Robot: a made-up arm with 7 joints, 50 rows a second.
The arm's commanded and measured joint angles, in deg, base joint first. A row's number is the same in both.
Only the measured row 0 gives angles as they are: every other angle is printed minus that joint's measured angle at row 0.
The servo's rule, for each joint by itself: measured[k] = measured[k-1] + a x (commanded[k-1-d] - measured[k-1]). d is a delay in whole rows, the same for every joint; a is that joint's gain. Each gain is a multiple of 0.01, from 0.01 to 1. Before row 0 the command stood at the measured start. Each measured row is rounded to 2 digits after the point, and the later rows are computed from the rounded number. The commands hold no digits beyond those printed.
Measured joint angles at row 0: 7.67, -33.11, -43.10, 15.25, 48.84, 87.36, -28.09
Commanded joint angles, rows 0 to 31: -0.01, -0.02, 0.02, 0.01, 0.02, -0.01, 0.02; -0.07, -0.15, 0.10, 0.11, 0.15, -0.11, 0.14; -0.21, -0.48, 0.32, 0.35, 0.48, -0.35, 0.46; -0.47, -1.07, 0.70, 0.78, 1.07, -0.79, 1.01; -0.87, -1.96, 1.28, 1.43, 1.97, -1.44, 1.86; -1.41, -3.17, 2.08, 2.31, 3.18, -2.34, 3.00; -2.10, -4.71, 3.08, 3.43, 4.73, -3.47, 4.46; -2.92, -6.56, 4.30, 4.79, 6.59, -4.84, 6.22; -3.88, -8.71, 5.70, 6.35, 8.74, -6.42, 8.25; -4.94, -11.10, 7.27, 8.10, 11.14, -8.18, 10.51; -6.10, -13.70, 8.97, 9.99, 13.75, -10.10, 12.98; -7.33, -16.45, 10.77, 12.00, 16.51, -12.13, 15.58; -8.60, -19.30, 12.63, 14.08, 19.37, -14.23, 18.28; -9.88, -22.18, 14.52, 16.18, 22.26, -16.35, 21.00; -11.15, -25.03, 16.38, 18.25, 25.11, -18.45, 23.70; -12.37, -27.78, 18.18, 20.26, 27.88, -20.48, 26.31; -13.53, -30.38, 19.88, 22.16, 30.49, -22.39, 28.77; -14.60, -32.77, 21.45, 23.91, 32.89, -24.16, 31.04; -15.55, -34.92, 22.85, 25.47, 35.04, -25.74, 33.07; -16.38, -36.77, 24.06, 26.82, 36.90, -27.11, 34.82; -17.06, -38.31, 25.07, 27.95, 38.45, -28.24, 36.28; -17.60, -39.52, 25.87, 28.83, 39.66, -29.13, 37.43; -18.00, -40.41, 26.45, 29.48, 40.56, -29.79, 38.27; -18.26, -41.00, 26.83, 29.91, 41.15, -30.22, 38.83; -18.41, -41.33, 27.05, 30.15, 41.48, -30.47, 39.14; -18.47, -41.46, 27.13, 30.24, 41.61, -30.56, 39.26; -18.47, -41.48, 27.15, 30.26, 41.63, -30.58, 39.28; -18.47, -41.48, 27.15, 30.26, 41.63, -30.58, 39.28; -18.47, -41.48, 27.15, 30.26, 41.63, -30.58, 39.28; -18.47, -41.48, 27.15, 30.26, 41.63, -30.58, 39.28; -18.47, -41.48, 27.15, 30.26, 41.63, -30.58, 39.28; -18.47, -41.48, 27.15, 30.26, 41.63, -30.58, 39.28
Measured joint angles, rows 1 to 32: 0.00, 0.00, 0.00, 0.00, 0.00, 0.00, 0.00; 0.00, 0.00, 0.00, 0.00, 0.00, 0.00, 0.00; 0.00, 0.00, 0.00, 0.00, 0.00, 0.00, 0.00; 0.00, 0.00, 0.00, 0.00, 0.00, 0.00, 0.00; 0.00, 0.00, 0.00, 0.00, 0.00, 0.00, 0.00; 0.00, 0.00, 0.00, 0.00, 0.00, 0.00, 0.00; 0.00, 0.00, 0.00, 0.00, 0.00, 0.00, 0.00; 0.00, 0.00, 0.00, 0.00, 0.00, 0.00, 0.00; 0.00, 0.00, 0.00, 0.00, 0.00, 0.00, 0.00; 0.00, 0.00, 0.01, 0.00, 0.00, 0.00, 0.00; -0.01, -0.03, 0.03, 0.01, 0.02, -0.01, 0.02; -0.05, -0.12, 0.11, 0.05, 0.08, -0.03, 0.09; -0.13, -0.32, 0.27, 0.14, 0.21, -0.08, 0.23; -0.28, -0.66, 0.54, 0.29, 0.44, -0.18, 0.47; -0.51, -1.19, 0.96, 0.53, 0.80, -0.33, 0.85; -0.83, -1.93, 1.53, 0.88, 1.31, -0.55, 1.39; -1.25, -2.90, 2.28, 1.35, 2.00, -0.85, 2.11; -1.78, -4.12, 3.20, 1.95, 2.88, -1.24, 3.03; -2.41, -5.59, 4.30, 2.69, 3.95, -1.73, 4.15; -3.15, -7.29, 5.56, 3.57, 5.22, -2.32, 5.47; -3.99, -9.21, 6.97, 4.58, 6.69, -3.01, 6.99; -4.91, -11.33, 8.50, 5.72, 8.34, -3.80, 8.68; -5.90, -13.61, 10.13, 6.98, 10.15, -4.68, 10.53; -6.95, -16.01, 11.82, 8.33, 12.09, -5.64, 12.51; -8.03, -18.48, 13.54, 9.76, 14.14, -6.68, 14.58; -9.13, -20.98, 15.25, 11.25, 16.27, -7.78, 16.71; -10.22, -23.46, 16.92, 12.77, 18.43, -8.93, 18.86; -11.29, -25.87, 18.52, 14.29, 20.59, -10.11, 20.99; -12.31, -28.16, 20.02, 15.79, 22.71, -11.30, 23.06; -13.26, -30.29, 21.38, 17.25, 24.76, -12.49, 25.04; -14.13, -32.23, 22.59, 18.64, 26.70, -13.65, 26.90; -14.90, -33.95, 23.63, 19.94, 28.50, -14.78, 28.61
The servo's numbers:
d 9
a 0.20 0.21 0.27 0.12 0.13 0.07 0.15

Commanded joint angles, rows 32 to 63: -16.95, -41.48, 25.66, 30.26, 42.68, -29.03, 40.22; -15.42, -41.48, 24.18, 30.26, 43.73, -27.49, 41.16; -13.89, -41.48, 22.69, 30.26, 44.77, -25.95, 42.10; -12.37, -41.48, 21.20, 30.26, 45.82, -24.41, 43.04; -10.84, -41.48, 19.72, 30.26, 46.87, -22.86, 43.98; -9.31, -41.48, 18.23, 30.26, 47.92, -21.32, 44.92; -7.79, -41.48, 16.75, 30.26, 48.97, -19.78, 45.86; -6.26, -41.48, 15.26, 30.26, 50.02, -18.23, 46.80; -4.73, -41.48, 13.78, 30.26, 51.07, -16.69, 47.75; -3.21, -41.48, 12.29, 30.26, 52.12, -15.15, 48.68; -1.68, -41.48, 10.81, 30.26, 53.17, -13.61, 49.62; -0.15, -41.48, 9.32, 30.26, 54.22, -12.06, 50.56; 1.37, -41.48, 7.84, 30.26, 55.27, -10.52, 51.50; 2.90, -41.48, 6.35, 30.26, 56.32, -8.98, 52.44; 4.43, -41.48, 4.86, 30.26, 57.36, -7.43, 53.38; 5.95, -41.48, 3.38, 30.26, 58.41, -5.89, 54.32; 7.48, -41.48, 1.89, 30.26, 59.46, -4.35, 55.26; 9.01, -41.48, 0.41, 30.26, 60.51, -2.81, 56.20; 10.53, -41.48, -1.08, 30.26, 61.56, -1.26, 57.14; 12.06, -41.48, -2.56, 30.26, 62.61, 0.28, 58.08; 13.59, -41.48, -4.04, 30.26, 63.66, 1.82, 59.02; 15.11, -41.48, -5.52, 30.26, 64.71, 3.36, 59.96; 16.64, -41.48, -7.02, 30.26, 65.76, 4.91, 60.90; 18.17, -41.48, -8.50, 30.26, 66.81, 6.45, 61.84; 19.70, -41.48, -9.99, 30.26, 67.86, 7.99, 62.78; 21.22, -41.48, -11.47, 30.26, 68.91, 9.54, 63.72; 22.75, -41.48, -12.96, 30.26, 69.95, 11.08, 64.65; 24.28, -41.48, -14.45, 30.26, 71.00, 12.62, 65.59; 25.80, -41.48, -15.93, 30.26, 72.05, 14.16, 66.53; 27.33, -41.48, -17.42, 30.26, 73.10, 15.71, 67.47; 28.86, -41.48, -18.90, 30.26, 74.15, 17.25, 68.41; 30.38, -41.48, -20.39, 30.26, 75.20, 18.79, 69.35
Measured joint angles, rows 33 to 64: -15.57, -35.43, 24.49, 21.14, 30.14, -15.86, 30.14; -16.14, -36.67, 25.18, 22.22, 31.61, -16.88, 31.49; -16.61, -37.68, 25.71, 23.18, 32.91, -17.84, 32.66; -16.98, -38.48, 26.10, 24.03, 34.04, -18.73, 33.65; -17.28, -39.11, 26.38, 24.78, 35.03, -19.56, 34.49; -17.52, -39.61, 26.59, 25.44, 35.89, -20.33, 35.21; -17.71, -40.00, 26.74, 26.02, 36.64, -21.05, 35.82; -17.86, -40.31, 26.85, 26.53, 37.29, -21.72, 36.34; -17.98, -40.56, 26.93, 26.98, 37.85, -22.34, 36.78; -17.77, -40.75, 26.59, 27.37, 38.48, -22.81, 37.30; -17.30, -40.90, 25.94, 27.72, 39.16, -23.14, 37.88; -16.62, -41.02, 25.06, 28.02, 39.89, -23.34, 38.51; -15.77, -41.12, 24.02, 28.29, 40.66, -23.41, 39.19; -14.78, -41.20, 22.86, 28.53, 41.47, -23.37, 39.91; -13.69, -41.26, 21.61, 28.74, 42.31, -23.23, 40.66; -12.51, -41.31, 20.30, 28.92, 43.18, -22.99, 41.44; -11.26, -41.35, 18.94, 29.08, 44.07, -22.66, 42.24; -9.95, -41.38, 17.55, 29.22, 44.98, -22.24, 43.07; -8.60, -41.40, 16.13, 29.34, 45.91, -21.74, 43.91; -7.22, -41.42, 14.69, 29.45, 46.85, -21.17, 44.77; -5.81, -41.43, 13.24, 29.55, 47.81, -20.53, 45.64; -4.37, -41.44, 11.78, 29.64, 48.78, -19.83, 46.52; -2.92, -41.45, 10.31, 29.71, 49.76, -19.07, 47.41; -1.45, -41.46, 8.84, 29.78, 50.75, -18.26, 48.31; 0.03, -41.46, 7.37, 29.84, 51.75, -17.39, 49.21; 1.52, -41.46, 5.89, 29.89, 52.75, -16.48, 50.12; 3.02, -41.46, 4.41, 29.93, 53.76, -15.52, 51.03; 4.52, -41.46, 2.93, 29.97, 54.77, -14.52, 51.95; 6.03, -41.46, 1.45, 30.00, 55.79, -13.48, 52.87; 7.54, -41.46, -0.03, 30.03, 56.81, -12.41, 53.79; 9.05, -41.46, -1.51, 30.06, 57.84, -11.31, 54.72; 10.57, -41.46, -3.00, 30.08, 58.87, -10.17, 55.65
